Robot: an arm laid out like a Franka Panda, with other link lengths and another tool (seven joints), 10 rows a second.
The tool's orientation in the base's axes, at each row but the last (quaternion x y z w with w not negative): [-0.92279, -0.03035, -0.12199, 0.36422]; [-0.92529, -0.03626, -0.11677, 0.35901]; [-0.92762, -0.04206, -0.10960, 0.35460]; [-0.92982, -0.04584, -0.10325, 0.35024]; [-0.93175, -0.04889, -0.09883, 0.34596]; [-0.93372, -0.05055, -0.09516, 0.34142]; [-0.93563, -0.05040, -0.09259, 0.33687]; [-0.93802, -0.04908, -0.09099, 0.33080]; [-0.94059, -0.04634, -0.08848, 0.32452]
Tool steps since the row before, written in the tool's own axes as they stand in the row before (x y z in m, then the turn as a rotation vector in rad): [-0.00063, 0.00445, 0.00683, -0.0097, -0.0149, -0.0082]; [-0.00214, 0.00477, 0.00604, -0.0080, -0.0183, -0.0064]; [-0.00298, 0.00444, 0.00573, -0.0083, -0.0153, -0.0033]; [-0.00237, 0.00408, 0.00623, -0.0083, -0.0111, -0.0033]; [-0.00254, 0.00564, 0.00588, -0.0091, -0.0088, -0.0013]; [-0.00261, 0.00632, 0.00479, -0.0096, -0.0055, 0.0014]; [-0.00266, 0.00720, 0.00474, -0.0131, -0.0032, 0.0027]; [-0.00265, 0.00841, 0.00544, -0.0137, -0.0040, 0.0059]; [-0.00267, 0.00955, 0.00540, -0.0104, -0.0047, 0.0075]
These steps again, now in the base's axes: [0.00142, 0.00140, -0.00793, -0.0132, 0.0057, 0.0133]; [-0.00021, 0.00057, -0.00797, -0.0117, 0.0094, 0.0146]; [-0.00121, 0.00051, -0.00773, -0.0110, 0.0092, 0.0104]; [-0.00067, 0.00102, -0.00772, -0.0104, 0.0060, 0.0077]; [-0.00069, -0.00047, -0.00849, -0.0105, 0.0056, 0.0046]; [-0.00086, -0.00179, -0.00811, -0.0101, 0.0048, 0.0004]; [-0.00081, -0.00258, -0.00861, -0.0129, 0.0038, -0.0028]; [-0.00056, -0.00319, -0.00984, -0.0132, 0.0064, -0.0048]; [-0.00050, -0.00424, -0.01045, -0.0098, 0.0080, -0.0050]
